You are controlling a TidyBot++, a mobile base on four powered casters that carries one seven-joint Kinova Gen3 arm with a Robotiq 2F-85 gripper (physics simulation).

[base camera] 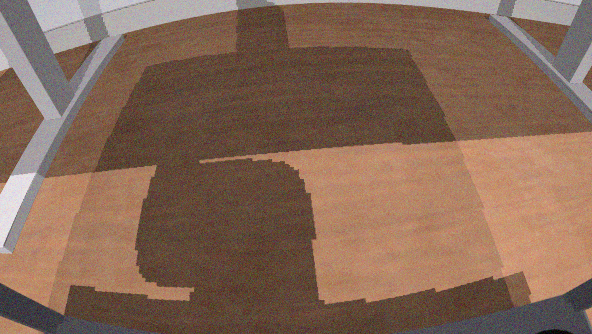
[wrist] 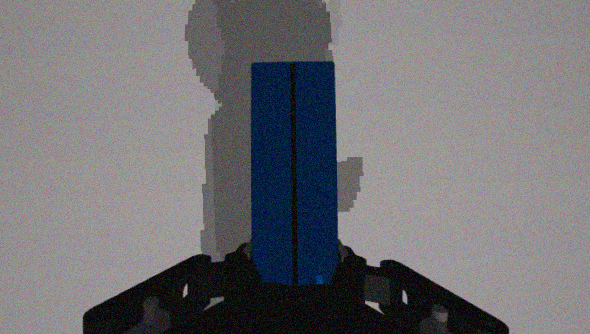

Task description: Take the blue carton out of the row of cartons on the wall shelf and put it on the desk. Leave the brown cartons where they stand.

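Places are measured from the arm's base along level axes (x down, y right, z back), in metres.
Pixels of known places: gripper, fingertip midpoint: (wrist: 295, 250).
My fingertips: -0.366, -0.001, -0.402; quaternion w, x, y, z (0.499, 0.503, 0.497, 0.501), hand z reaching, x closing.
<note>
Behind a point stands the place of what it marks, as x, y, z.
The blue carton (wrist: 315, 150) {-0.403, 0.010, -0.475}, with a dark line down its middle, stands out lengthwise from my gripper (wrist: 295, 250) {-0.366, -0.001, -0.402} in the wrist view. My gripper is shut on the blue carton, one finger at each side of its near end. Behind it is a plain pale grey surface (wrist: 465, 140) {-0.323, 0.167, -0.497} with shadows of the arm and carton on it. I cannot tell how far the carton is from that surface, or whether it touches. The brown cartons and the wall shelf do not show in either view.
In the base camera view, pale leg frames with long foot bars stand at the left (base camera: 85, 95) {0.389, -0.510, -0.654} and right (base camera: 537, 60) {0.383, 0.650, -0.748}, like desk legs; no desk top shows there. A wooden floor (base camera: 390, 200) {0.397, 0.105, -0.349} with large shadows lies between them. A pale wall (base camera: 175, 17) {0.385, -0.372, -1.019} runs along the back.
</note>
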